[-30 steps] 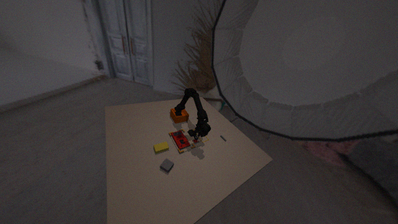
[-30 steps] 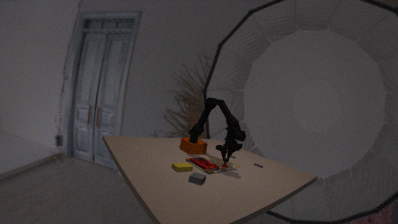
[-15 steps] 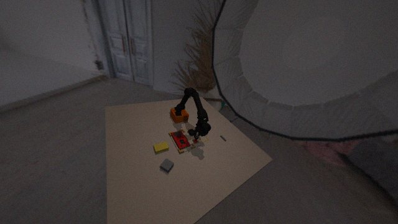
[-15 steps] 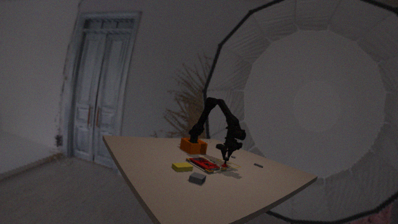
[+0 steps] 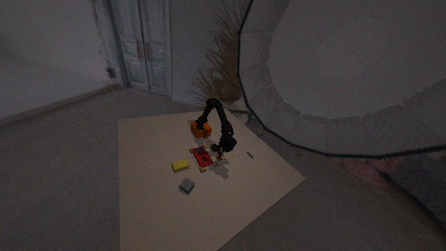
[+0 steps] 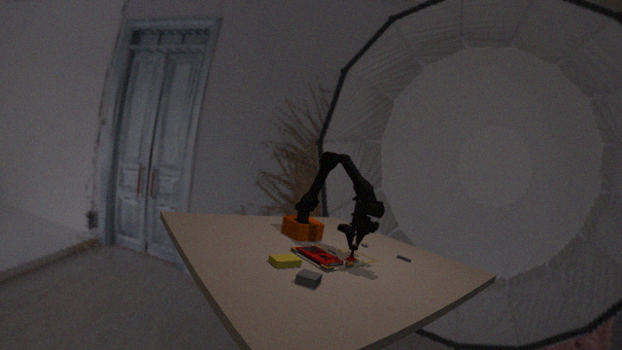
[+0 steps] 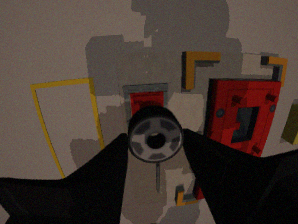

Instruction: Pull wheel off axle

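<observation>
My gripper tip is now 4 cm above the upright axle. Round my gripper tip: yellow block (32 cm to the right, 6 cm below, 1 cm behind); then grey block (31 cm to the right, 16 cm ahead, 5 cm below); then grey wheel (right at my gripper tip).
</observation>
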